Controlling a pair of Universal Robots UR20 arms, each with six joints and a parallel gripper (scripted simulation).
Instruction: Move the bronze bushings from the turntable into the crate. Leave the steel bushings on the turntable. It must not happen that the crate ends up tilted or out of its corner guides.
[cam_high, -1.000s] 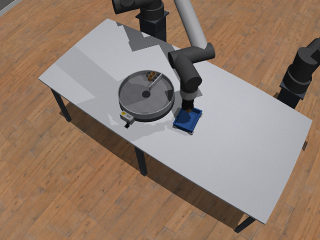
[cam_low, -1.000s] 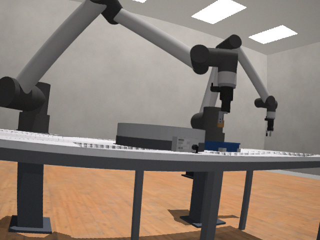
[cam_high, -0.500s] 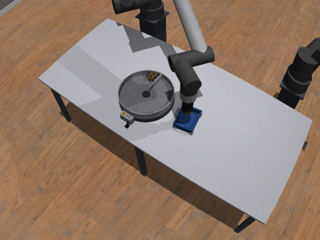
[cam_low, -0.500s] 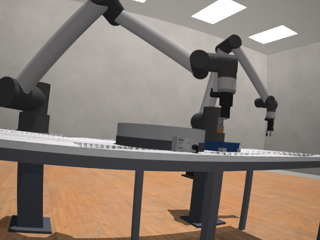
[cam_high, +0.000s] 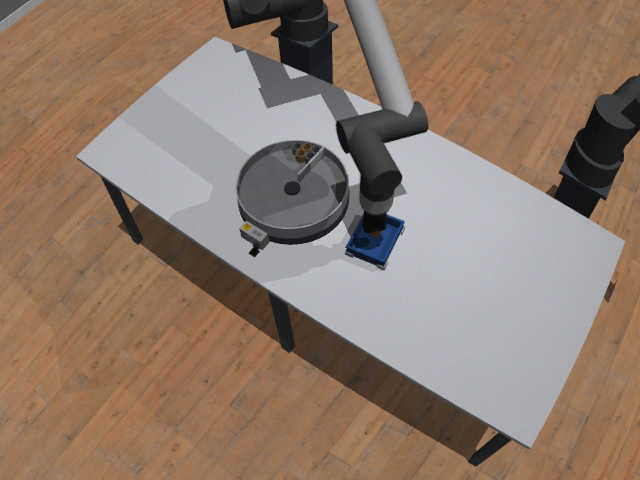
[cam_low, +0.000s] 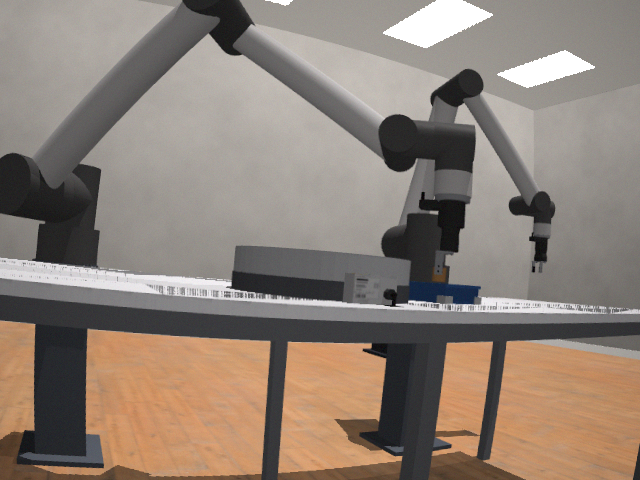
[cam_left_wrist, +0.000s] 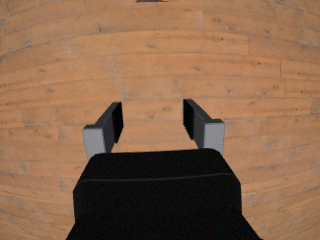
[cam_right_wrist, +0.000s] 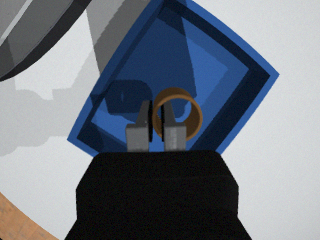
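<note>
My right gripper is now 1 cm past the blue crate, 1 cm to the right of it and 7 cm above it.
</note>
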